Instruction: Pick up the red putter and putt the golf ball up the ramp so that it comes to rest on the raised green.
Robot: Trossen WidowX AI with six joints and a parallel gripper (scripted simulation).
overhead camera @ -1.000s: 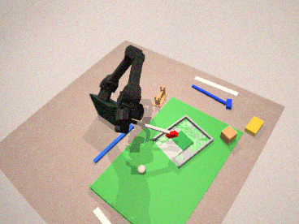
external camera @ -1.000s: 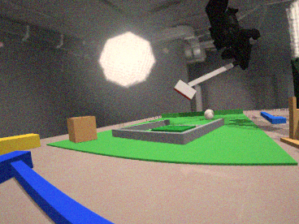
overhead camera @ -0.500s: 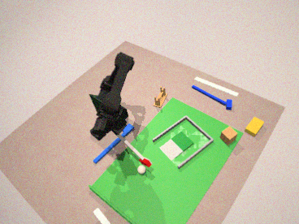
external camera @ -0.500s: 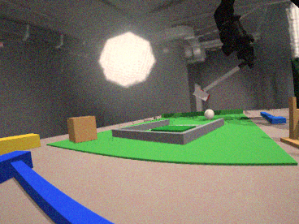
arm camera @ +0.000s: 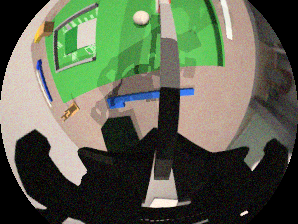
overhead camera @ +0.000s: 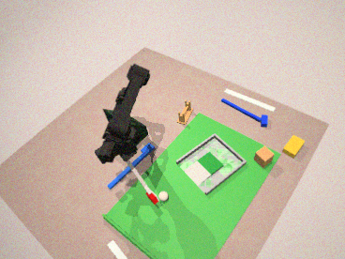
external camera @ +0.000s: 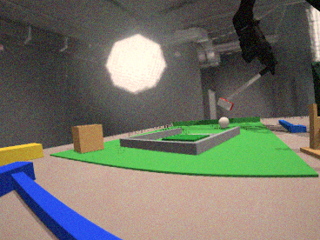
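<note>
My gripper tip is 110 mm short of the putter, 30 mm above it and 20 mm to the left of it. The rest, counted from my gripper tip: white golf ball: 210 mm ahead, 170 mm below, 10 mm to the left; orange block: 450 mm ahead, 440 mm to the left, 160 mm below; green mat: 280 mm ahead, 190 mm below, 150 mm to the left.
</note>
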